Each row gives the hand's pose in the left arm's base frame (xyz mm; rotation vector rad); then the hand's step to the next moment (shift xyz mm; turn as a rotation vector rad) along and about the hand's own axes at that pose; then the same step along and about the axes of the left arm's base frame.
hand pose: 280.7 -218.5 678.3 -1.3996 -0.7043 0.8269
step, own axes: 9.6 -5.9 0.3 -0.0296 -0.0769 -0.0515
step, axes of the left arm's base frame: 5.5 8.2 5.4 0.0328 -0.0523 0.0750
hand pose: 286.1 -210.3 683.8 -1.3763 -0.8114 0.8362
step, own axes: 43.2 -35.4 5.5 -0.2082 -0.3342 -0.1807
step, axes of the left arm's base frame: 17.2 39.8 35.7 0.0661 -0.2760 0.3273
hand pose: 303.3 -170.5 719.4 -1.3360 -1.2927 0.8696
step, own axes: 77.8 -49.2 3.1 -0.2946 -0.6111 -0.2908
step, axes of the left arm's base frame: -1.8 70.7 59.0 0.0964 -0.4133 0.6039
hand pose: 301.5 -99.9 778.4 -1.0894 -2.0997 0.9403
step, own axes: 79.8 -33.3 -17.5 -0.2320 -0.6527 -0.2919
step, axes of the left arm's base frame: -40.7 59.7 50.6 0.0481 -0.3768 0.6486
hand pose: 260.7 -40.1 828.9 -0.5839 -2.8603 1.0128
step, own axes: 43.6 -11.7 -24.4 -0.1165 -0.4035 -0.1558
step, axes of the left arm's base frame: -40.1 22.2 23.0 0.0005 -0.2378 0.3796
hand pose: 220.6 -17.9 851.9 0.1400 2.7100 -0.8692
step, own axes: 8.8 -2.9 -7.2 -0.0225 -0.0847 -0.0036
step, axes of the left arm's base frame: -10.7 1.9 4.5 0.0054 -0.0669 0.0565
